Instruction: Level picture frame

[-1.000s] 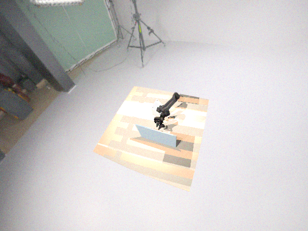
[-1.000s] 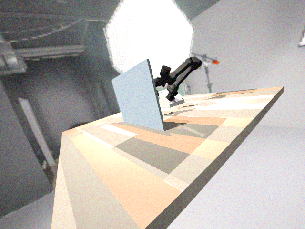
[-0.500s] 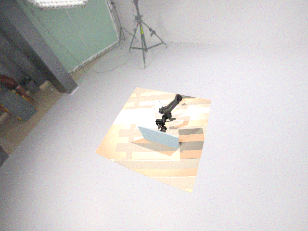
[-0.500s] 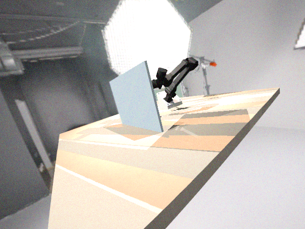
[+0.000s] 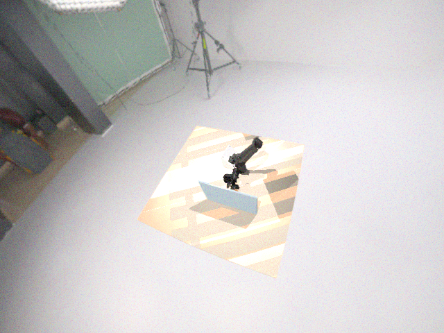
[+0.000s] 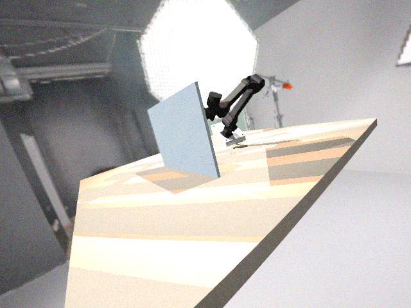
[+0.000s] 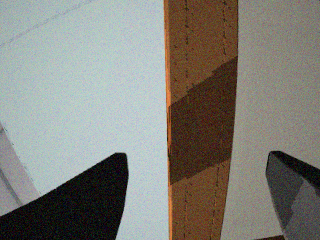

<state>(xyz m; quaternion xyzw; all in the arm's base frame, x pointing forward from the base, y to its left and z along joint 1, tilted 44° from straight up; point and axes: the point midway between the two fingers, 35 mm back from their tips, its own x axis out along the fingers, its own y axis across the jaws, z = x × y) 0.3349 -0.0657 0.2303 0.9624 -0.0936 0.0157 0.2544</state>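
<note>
Now: the picture frame 1 cm ahead of my gripper tip, 1 cm to the left of it and 5 cm below it. From my gripper tip the other things lie so: wall panel: 2 cm ahead, 1 cm to the left, 6 cm below.
</note>
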